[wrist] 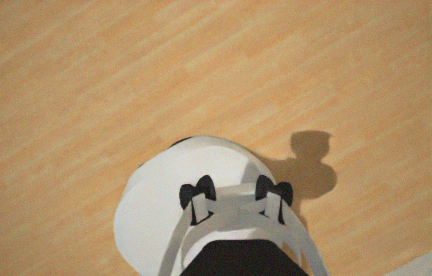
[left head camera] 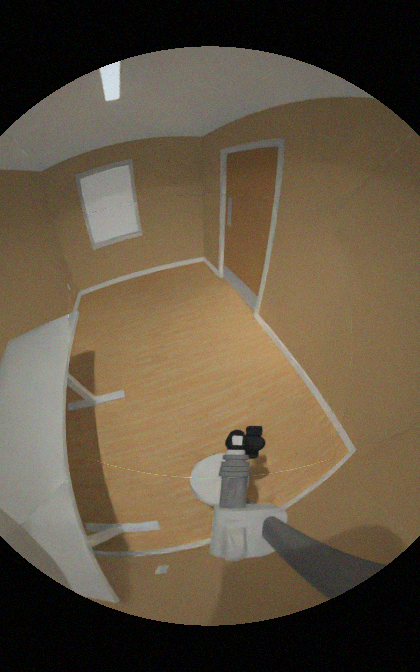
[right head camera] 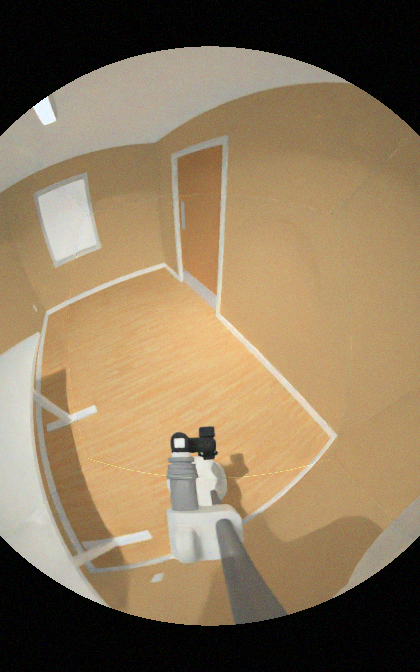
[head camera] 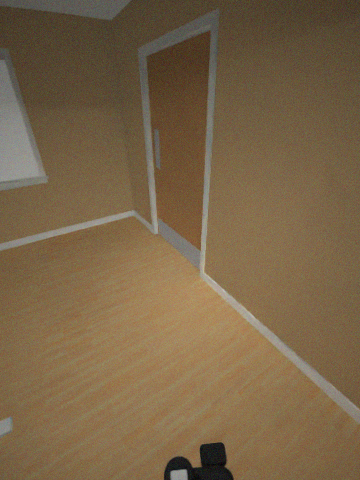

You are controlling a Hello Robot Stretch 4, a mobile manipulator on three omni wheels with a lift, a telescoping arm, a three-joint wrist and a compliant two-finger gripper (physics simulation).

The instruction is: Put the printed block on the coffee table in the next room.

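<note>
My gripper (wrist: pixel 234 190) points down low over my own white base in the wrist view, its two dark fingertips a moderate gap apart. It appears shut on the printed block (wrist: pixel 235 191), a pale shape filling that gap; its outline is hard to tell from the white base behind it. In the head views the black wrist hides the fingertips and the block. The coffee table does not show. A brown door (head camera: pixel 180 140) (left head camera: pixel 250 220) (right head camera: pixel 200 220) in a pale frame stands shut in the wall ahead, with a vertical handle at its left side.
A white desk (left head camera: pixel 35 410) (right head camera: pixel 15 430) stands along the left, its feet (left head camera: pixel 110 397) (right head camera: pixel 85 414) reaching out over the wooden floor. A window (head camera: pixel 17 125) (left head camera: pixel 111 205) (right head camera: pixel 69 220) is in the far wall. A long wall with a pale baseboard (head camera: pixel 280 345) runs along the right to the door.
</note>
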